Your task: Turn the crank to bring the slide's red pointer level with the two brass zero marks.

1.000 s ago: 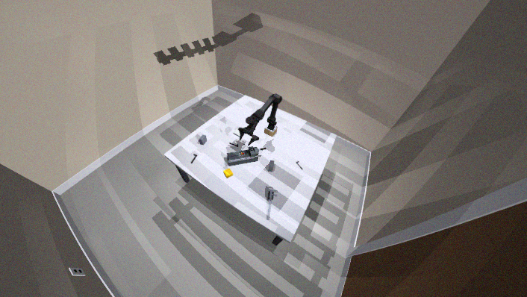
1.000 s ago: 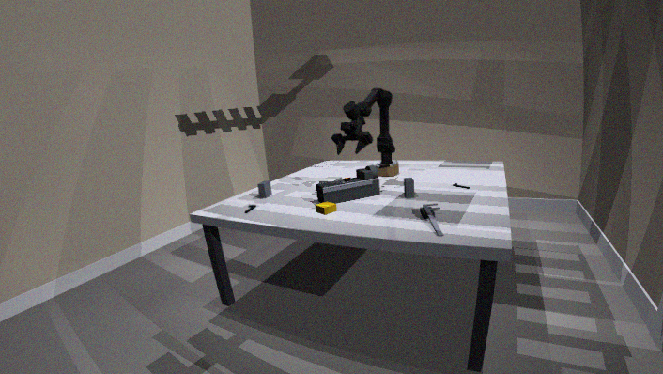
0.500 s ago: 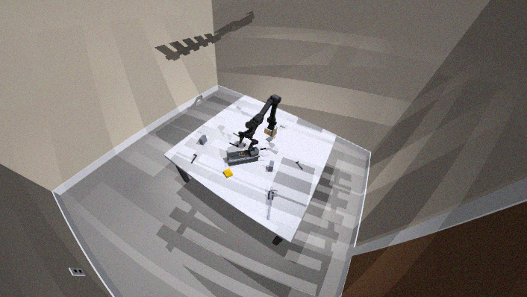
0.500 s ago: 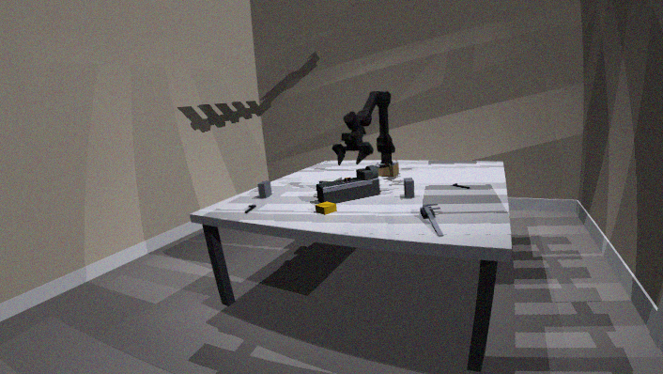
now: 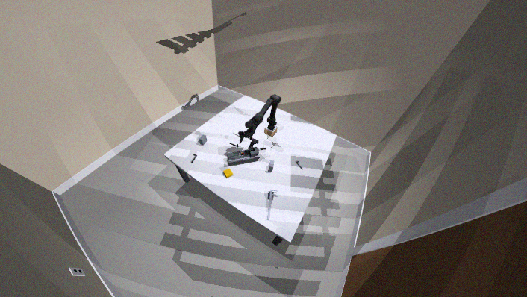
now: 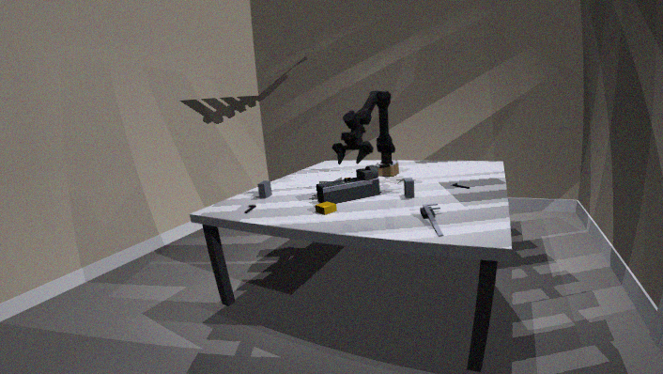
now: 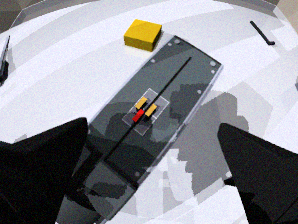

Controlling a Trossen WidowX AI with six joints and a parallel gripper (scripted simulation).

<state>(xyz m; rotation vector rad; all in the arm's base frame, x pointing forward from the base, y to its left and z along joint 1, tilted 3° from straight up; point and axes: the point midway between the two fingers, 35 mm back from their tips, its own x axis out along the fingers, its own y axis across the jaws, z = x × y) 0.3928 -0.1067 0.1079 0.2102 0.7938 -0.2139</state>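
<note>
Now: the dark crank handle 70 mm behind my gripper tip, 150 mm to the left of it and 30 mm below it. The rest, counted from my gripper tip: yellow block: 220 mm ahead, 40 mm to the right, 130 mm below; then red pointer: 30 mm ahead, 10 mm to the left, 60 mm below.
</note>
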